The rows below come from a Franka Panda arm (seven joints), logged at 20 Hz.
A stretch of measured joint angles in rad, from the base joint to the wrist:
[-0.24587 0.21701 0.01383 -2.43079 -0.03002 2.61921 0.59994]
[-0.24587 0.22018 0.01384 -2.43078 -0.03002 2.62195 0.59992]
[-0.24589 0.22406 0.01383 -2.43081 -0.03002 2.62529 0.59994]
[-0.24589 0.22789 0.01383 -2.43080 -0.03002 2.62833 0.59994]
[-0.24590 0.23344 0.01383 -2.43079 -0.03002 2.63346 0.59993]
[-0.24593 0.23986 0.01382 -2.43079 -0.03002 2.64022 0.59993]
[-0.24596 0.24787 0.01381 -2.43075 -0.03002 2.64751 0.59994]
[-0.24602 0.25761 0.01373 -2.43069 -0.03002 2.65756 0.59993]
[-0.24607 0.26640 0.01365 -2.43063 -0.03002 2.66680 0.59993]
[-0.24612 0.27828 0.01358 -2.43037 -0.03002 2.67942 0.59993]
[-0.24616 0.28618 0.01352 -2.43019 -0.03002 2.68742 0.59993]
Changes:
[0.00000 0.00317 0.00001 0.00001 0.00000 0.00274 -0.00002]
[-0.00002 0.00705 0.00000 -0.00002 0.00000 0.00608 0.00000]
[-0.00002 0.01088 0.00000 -0.00001 0.00000 0.00912 0.00000]
[-0.00003 0.01643 0.00000 0.00000 0.00000 0.01425 -0.00001]
[-0.00006 0.02285 -0.00001 0.00000 0.00000 0.02101 -0.00001]
[-0.00009 0.03086 -0.00002 0.00004 0.00000 0.02830 0.00000]
[-0.00015 0.04060 -0.00010 0.00010 0.00000 0.03835 -0.00001]
[-0.00020 0.04939 -0.00018 0.00016 0.00000 0.04759 -0.00001]
[-0.00025 0.06127 -0.00025 0.00042 0.00000 0.06021 -0.00001]
[-0.00029 0.06917 -0.00031 0.00060 0.00000 0.06821 -0.00001]

